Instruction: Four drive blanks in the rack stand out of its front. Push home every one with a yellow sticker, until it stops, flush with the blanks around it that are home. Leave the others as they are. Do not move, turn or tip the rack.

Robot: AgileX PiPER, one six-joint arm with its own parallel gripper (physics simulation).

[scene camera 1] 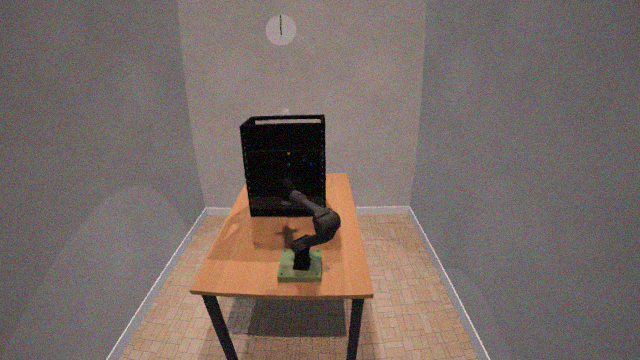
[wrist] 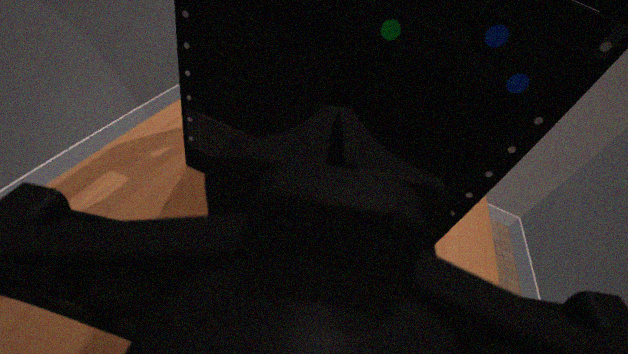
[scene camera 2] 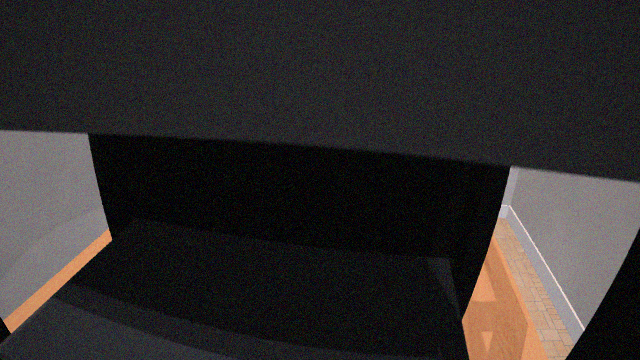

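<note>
The black rack (scene camera 1: 280, 136) (wrist: 187, 107) stands upright on the table. One yellow sticker (scene camera 1: 288, 153) shows on its front in scene camera 1; it does not show in the wrist view. A green sticker (scene camera 1: 288, 164) (wrist: 390, 30) sits below the yellow one. Two blue stickers, the upper (scene camera 1: 303, 159) (wrist: 496, 36) and the lower (scene camera 1: 311, 164) (wrist: 517, 83), are to the right. The blanks' edges and how far they stand out are too dark to tell. My gripper (scene camera 1: 285, 181) (wrist: 334, 127) is shut and empty, in front of the rack, below the green sticker. Whether it touches the rack is unclear.
The arm rises from a green base plate (scene camera 1: 285, 276) at the near end of the wooden table (scene camera 1: 225, 275). Large dark surfaces, seemingly the rack's, block most of scene camera 2. Walls stand on both sides of the table, and a clock (scene camera 1: 281, 30) hangs behind.
</note>
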